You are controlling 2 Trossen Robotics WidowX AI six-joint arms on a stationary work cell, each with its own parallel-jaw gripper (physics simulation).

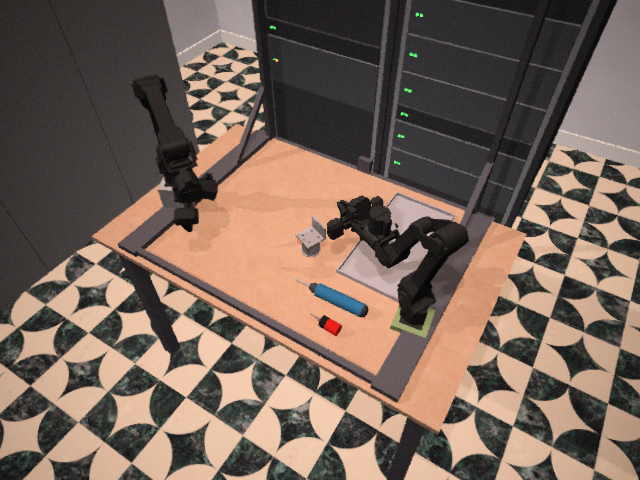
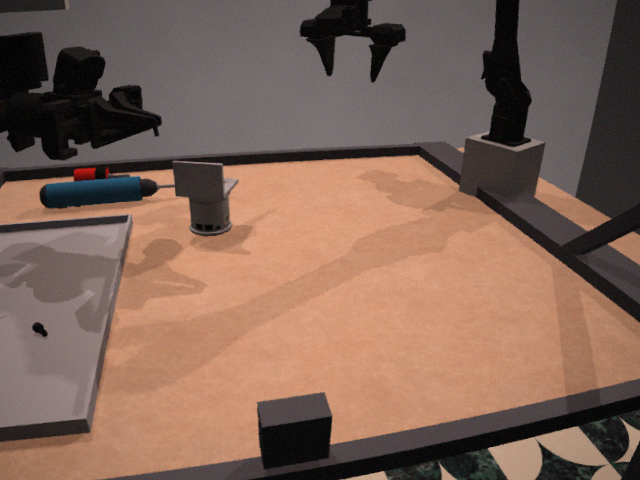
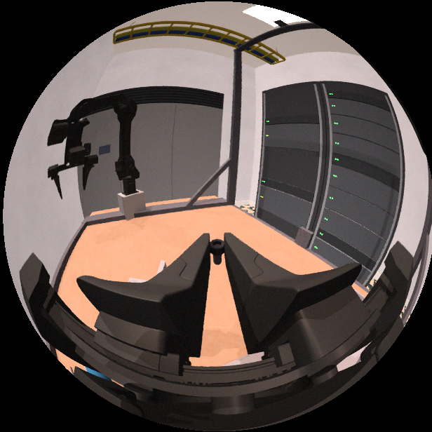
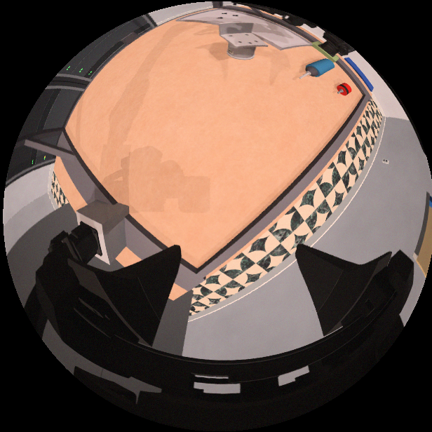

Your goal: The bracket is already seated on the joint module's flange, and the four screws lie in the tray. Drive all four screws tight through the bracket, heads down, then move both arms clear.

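Places are measured from the left arm's base along level axes (x back, y right, z up), in millimetres.
Pixels of known places: left gripper, fingertip midpoint: (image 1: 338, 201) (image 2: 158, 121); right gripper, fingertip midpoint: (image 2: 350, 78); left arm's base at its link origin: (image 1: 413, 317); right arm's base at its link origin: (image 2: 506, 139).
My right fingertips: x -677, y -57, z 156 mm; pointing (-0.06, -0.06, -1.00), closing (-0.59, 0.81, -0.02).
Ahead of a thing's pixels: the offset from my right fingertips to its top centre. "spot": to the spot under its first point.
My left gripper (image 1: 342, 206) (image 2: 158, 122) (image 3: 216, 238) is shut on a black screw @(dy +249, dx +367, dz +4 mm) (image 2: 156, 132) (image 3: 217, 252), head up and shank down, above the table near the bracket. My right gripper (image 2: 351, 77) (image 3: 72, 193) (image 4: 241, 251) is open and empty, high above the table. The grey bracket (image 1: 310, 236) (image 2: 199, 178) (image 4: 245, 39) sits on the upright joint module @(dy +181, dx +299, dz -113 mm) (image 1: 310, 250) (image 2: 209, 214) (image 4: 241, 51). It has small dark holes; their details are too small to tell. A black screw @(dy +394, dx +517, dz -162 mm) (image 2: 39, 329) lies in the tray @(dy +323, dx +548, dz -161 mm) (image 2: 51, 392) (image 4: 290, 40).
A blue driver @(spot: dy +15, dx +466, dz -139 mm) (image 1: 338, 299) (image 2: 93, 192) (image 4: 320, 67) and a short red driver @(dy -59, dx +455, dz -143 mm) (image 1: 330, 325) (image 2: 90, 173) (image 4: 344, 89) lie beyond the module, tips toward its side. The left arm reaches over the tray. A dark frame (image 1: 248, 315) edges the table.
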